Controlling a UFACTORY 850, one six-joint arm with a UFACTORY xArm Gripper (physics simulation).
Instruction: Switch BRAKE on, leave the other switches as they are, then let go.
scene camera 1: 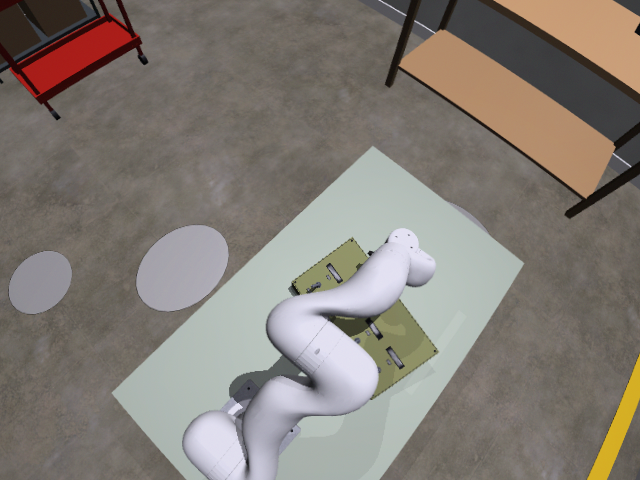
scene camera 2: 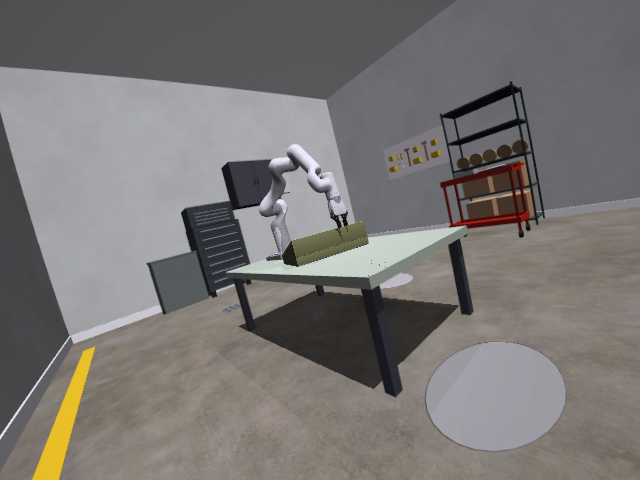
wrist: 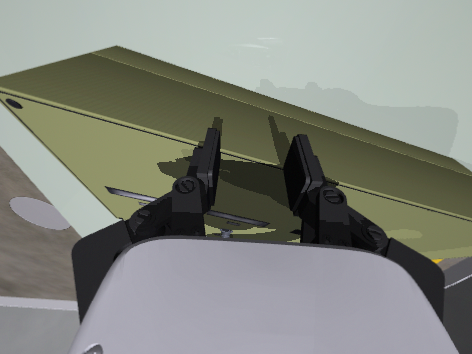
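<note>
The olive switch panel point(scene camera 1: 413, 330) point(scene camera 2: 325, 246) point(wrist: 75, 137) sits tilted on the pale green table point(scene camera 1: 382, 180) point(scene camera 2: 408, 250) point(wrist: 200, 25). Dark name plates, one of them point(scene camera 1: 334, 272) near a small lever point(scene camera 1: 313, 286), show in scene camera 1. No lettering is legible, so I cannot tell which switch is BRAKE. A small metal lever point(wrist: 226, 233) shows low in the wrist view, partly hidden by the gripper body. My gripper point(scene camera 2: 342, 226) point(wrist: 254, 149) is low over the panel's upper edge. Its fingers stand about half apart, with nothing visible between the fingertips. The arm hides the panel's middle in scene camera 1.
The arm's base stands on the table beside the panel. Away from the table are a red cart point(scene camera 1: 77, 56), a wooden shelf unit point(scene camera 1: 506, 113) and a drawer cabinet point(scene camera 2: 224, 253).
</note>
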